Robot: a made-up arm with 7 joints.
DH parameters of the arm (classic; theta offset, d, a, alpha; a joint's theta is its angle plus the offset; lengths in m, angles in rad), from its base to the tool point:
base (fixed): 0 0.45 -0.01 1.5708
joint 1: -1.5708 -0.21 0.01 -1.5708
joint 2: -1.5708 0 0.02 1.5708
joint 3: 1.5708 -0.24 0 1.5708
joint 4: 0 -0.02 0 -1.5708
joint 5: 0 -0.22 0.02 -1.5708
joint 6: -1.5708 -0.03 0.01 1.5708
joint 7: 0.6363 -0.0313 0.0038 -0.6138
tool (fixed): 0.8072 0.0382 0 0
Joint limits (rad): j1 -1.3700..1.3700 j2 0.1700..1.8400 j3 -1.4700..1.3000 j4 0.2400..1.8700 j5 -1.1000..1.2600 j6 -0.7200..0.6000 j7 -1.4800..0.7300
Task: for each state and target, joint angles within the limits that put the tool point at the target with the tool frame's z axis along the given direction. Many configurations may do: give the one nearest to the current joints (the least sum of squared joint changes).
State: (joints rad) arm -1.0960 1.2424 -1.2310 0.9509 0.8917 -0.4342 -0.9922
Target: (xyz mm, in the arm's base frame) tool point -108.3 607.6 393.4 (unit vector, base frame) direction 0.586 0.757 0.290
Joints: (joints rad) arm -1.3510 1.7592 -1.4700 0.7910 0.7096 -0.5291 -0.9604
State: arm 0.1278 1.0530 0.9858 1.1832 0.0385 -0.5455 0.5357
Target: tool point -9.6 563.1 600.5 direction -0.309 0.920 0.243
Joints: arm 0.3805 1.4939 1.2721 1.0155 -0.0239 -0.3635 0.3978
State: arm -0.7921 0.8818 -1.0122 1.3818 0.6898 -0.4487 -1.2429
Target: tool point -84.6 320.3 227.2 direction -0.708 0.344 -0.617
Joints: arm -1.2144 0.9937 -0.2634 1.8700 0.9426 -0.6660 -1.3291
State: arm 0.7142 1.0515 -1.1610 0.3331 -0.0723 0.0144 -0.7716
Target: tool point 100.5 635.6 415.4 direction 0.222 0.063 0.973
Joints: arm 0.9159 1.5948 -1.1462 0.4619 -0.9199 -0.0415 -0.5852
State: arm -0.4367 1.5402 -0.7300 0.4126 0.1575 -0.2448 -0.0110
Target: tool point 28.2 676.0 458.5 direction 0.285 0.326 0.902
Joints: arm -0.4440 1.8174 -1.0485 0.2400 -0.1728 0.2451 0.6832
